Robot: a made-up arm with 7 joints.
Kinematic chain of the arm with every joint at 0, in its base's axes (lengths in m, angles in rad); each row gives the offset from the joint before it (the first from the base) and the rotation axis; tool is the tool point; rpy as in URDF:
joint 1: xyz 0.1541 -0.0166 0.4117 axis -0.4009 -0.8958 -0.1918
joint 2: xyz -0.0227 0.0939 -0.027 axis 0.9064 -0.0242 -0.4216
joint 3: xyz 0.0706 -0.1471 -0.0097 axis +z
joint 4: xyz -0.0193 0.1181 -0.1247 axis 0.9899 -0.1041 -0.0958
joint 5: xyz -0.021 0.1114 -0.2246 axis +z
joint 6: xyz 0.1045 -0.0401 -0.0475 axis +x
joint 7: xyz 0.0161 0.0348 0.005 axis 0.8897 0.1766 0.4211
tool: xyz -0.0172 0.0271 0.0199 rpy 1.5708 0 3.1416
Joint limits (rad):
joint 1: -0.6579..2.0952
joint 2: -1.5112..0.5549
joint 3: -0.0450..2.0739
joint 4: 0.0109..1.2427
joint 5: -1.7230..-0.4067
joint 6: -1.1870..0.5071
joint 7: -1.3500..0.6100
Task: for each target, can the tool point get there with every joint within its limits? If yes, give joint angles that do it. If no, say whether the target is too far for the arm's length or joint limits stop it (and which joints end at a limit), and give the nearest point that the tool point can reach.
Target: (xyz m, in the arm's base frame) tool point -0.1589 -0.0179 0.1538
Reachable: yes | joints -0.0172 -0.2329 1.4565 0.9337 -0.6597 -0.7550 0.3296
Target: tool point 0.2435 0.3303 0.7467
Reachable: no: joint limits stop it (at a limit: joint 1, joint 2, joint 3, joint 4, joint 5, joint 7) | nearest point 0.3461 0.2770 0.6297 | short by 0.165 m
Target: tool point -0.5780 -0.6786 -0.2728
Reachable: no: too far | nearest point -0.1874 -0.2723 0.0742 | short by 0.662 m
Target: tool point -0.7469 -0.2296 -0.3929
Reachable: no: too far | nearest point -0.2745 -0.0649 0.0179 | short by 0.647 m
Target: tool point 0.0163 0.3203 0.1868
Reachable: yes | joints -0.3370 0.2664 0.5430 0.7379 -1.1687 0.1245 -0.6757
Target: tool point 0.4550 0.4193 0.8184
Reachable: no: joint limits stop it (at a limit: joint 1, joint 2, joint 3, joint 5) | nearest point 0.4411 0.2828 0.6533 | short by 0.215 m
